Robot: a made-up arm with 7 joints. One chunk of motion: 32 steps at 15 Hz.
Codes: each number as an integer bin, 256 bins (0 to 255) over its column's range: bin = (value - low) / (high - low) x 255, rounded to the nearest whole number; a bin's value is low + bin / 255 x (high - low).
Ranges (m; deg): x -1.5..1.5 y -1.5..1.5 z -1.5..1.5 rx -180..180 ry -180..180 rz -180..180
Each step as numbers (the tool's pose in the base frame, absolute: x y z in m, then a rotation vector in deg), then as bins.
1 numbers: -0.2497 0.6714 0.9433 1.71 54.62 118.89
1 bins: 106 185 208 129 166 212
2 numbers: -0.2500 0.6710 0.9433 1.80 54.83 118.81
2 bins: 106 185 208 129 166 212
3 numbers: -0.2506 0.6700 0.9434 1.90 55.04 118.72
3 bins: 106 184 208 129 166 212
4 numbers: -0.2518 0.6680 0.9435 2.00 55.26 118.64
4 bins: 106 184 208 129 167 212
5 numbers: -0.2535 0.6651 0.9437 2.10 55.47 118.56
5 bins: 106 184 208 129 167 211
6 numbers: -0.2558 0.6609 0.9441 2.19 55.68 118.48
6 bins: 106 184 208 129 167 211
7 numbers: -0.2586 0.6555 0.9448 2.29 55.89 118.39
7 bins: 106 183 208 129 167 211
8 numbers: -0.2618 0.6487 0.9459 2.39 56.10 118.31
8 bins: 105 183 208 129 167 211
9 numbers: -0.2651 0.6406 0.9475 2.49 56.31 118.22
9 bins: 105 182 208 129 167 211
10 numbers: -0.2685 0.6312 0.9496 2.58 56.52 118.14
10 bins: 105 181 208 129 168 211
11 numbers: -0.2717 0.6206 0.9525 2.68 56.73 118.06
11 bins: 104 180 208 129 168 211
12 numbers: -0.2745 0.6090 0.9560 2.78 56.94 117.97
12 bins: 104 179 209 129 168 211
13 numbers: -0.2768 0.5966 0.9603 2.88 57.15 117.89
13 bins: 104 178 209 130 168 211
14 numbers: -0.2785 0.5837 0.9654 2.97 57.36 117.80
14 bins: 104 177 210 130 168 211
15 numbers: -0.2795 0.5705 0.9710 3.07 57.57 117.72
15 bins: 104 176 210 130 168 211
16 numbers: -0.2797 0.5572 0.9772 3.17 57.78 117.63
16 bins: 104 175 211 130 168 211
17 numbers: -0.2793 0.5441 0.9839 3.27 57.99 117.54
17 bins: 104 174 211 130 169 211
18 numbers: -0.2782 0.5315 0.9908 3.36 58.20 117.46
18 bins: 104 173 212 130 169 211
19 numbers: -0.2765 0.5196 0.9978 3.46 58.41 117.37
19 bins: 104 172 212 130 169 211
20 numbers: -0.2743 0.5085 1.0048 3.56 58.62 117.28
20 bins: 104 171 213 130 169 211
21 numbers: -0.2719 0.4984 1.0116 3.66 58.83 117.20
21 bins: 104 170 213 130 169 211
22 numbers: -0.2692 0.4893 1.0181 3.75 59.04 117.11
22 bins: 105 169 214 130 169 210
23 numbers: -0.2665 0.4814 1.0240 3.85 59.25 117.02
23 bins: 105 168 215 130 169 210
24 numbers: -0.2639 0.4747 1.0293 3.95 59.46 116.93
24 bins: 105 168 215 130 170 210
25 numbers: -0.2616 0.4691 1.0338 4.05 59.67 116.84
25 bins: 105 167 215 130 170 210
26 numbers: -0.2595 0.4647 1.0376 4.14 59.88 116.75
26 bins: 105 167 216 130 170 210
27 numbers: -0.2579 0.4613 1.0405 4.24 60.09 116.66
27 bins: 106 167 216 131 170 210
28 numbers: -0.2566 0.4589 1.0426 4.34 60.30 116.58
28 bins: 106 167 216 131 170 210
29 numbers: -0.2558 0.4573 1.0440 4.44 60.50 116.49
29 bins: 106 166 216 131 170 210
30 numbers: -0.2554 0.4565 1.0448 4.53 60.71 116.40
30 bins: 106 166 216 131 171 210
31 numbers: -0.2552 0.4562 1.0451 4.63 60.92 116.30
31 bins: 106 166 216 131 171 210
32 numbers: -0.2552 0.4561 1.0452 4.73 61.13 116.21
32 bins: 106 166 216 131 171 210
